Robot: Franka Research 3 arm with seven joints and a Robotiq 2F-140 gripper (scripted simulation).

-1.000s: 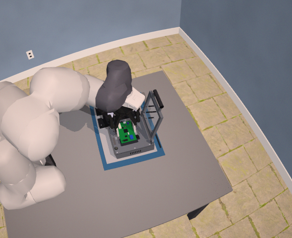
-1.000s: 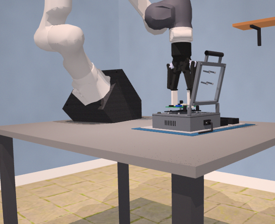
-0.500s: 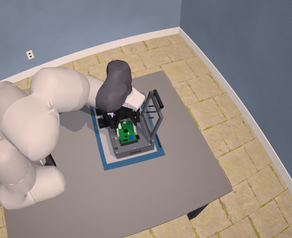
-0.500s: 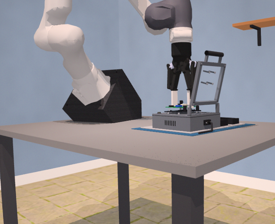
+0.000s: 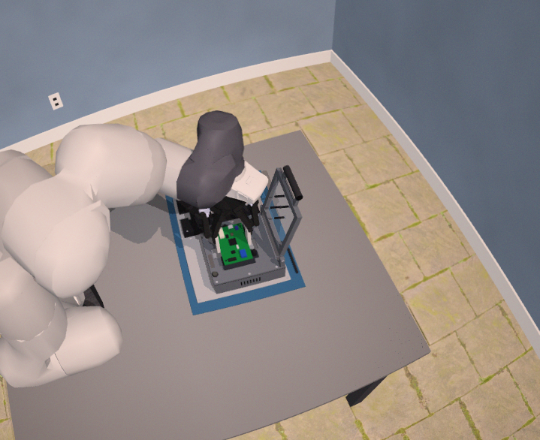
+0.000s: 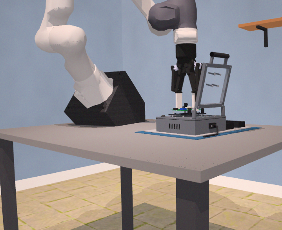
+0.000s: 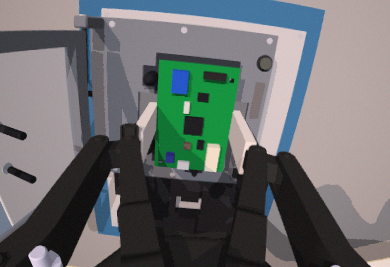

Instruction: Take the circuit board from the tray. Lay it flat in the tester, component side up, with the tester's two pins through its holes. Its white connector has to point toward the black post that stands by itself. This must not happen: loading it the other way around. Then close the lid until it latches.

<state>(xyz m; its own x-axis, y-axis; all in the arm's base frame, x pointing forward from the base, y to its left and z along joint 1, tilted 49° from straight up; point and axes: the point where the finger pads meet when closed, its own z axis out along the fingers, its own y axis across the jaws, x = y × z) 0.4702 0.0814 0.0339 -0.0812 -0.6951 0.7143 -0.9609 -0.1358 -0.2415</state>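
Now: hand 2 cm above the green circuit board. The rest, counted from my hand: black nest: 4 cm below, 1 cm to the left, 1 cm ahead; tester lid: 12 cm ahead, 8 cm above, 1 cm to the right.
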